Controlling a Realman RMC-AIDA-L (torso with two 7-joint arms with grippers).
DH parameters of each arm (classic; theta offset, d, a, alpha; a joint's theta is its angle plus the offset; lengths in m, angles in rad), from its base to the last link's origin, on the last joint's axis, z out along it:
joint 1: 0 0.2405 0 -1.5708
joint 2: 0 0 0 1.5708
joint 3: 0 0.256 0 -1.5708
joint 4: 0 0 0 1.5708
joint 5: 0 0.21 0 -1.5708
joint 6: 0 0 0 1.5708
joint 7: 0 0.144 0 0
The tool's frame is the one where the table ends.
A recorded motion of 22 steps. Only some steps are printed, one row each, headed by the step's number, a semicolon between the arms.
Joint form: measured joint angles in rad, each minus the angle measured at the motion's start. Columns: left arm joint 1, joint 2, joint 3, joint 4, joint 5, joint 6, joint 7; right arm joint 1, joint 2, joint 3, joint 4, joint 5, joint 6, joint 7.
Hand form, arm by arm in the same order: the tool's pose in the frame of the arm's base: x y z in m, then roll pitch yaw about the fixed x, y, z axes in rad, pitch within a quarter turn. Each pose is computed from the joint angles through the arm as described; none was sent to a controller.
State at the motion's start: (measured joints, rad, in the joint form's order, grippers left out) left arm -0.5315 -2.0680 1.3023 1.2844 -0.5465 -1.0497 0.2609; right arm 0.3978 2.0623 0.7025 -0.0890 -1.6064 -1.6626 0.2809
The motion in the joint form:
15: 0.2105 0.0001 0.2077 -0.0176 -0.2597 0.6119 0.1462; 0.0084 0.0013 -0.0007 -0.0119 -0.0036 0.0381 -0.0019
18: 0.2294 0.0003 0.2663 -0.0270 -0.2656 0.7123 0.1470; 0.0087 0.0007 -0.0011 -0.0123 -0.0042 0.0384 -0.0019
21: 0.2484 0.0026 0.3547 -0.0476 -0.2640 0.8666 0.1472; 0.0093 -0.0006 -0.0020 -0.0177 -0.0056 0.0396 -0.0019
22: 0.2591 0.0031 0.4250 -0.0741 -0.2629 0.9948 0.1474; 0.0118 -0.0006 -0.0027 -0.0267 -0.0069 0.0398 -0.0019
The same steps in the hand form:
15: -0.2217 0.4049 0.0286 -2.2771 -0.7156 0.6165; 0.3761 0.2709 0.1156 -0.8250 0.5972 0.5846
18: -0.2202 0.4027 0.0230 -2.2246 -0.7341 0.5540; 0.3761 0.2710 0.1158 -0.8265 0.5968 0.5841
21: -0.2164 0.3998 0.0148 -2.1361 -0.7491 0.4447; 0.3767 0.2710 0.1169 -0.8323 0.5929 0.5785
22: -0.2140 0.3964 0.0074 -2.0654 -0.7579 0.3572; 0.3768 0.2713 0.1179 -0.8391 0.5871 0.5728

